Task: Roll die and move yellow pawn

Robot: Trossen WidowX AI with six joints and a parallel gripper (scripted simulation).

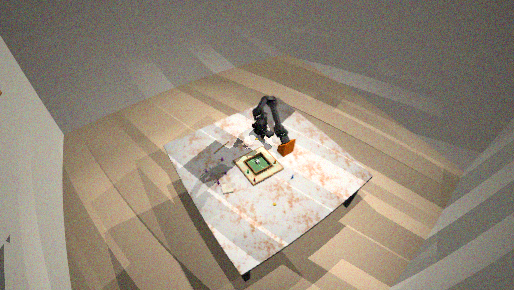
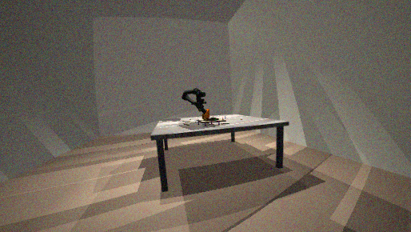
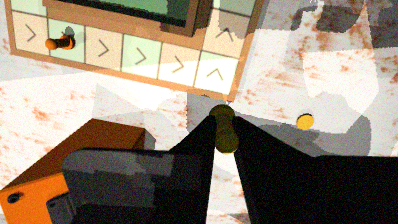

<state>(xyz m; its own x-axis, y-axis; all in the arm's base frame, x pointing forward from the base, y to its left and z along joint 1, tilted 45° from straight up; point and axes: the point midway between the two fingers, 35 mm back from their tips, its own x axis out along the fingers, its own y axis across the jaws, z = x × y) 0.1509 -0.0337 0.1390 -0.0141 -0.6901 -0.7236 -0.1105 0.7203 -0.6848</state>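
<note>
Now: gripper tip 120 mm short of the grey die, 120 mm above it and 90 mm to the right of it. Round my gripper tip: orange pawn: 180 mm to the left, 110 mm below, 10 mm ahead; then yellow pawn: 10 mm above; then green tray: 140 mm below, 120 mm ahead, 100 mm to the left.
</note>
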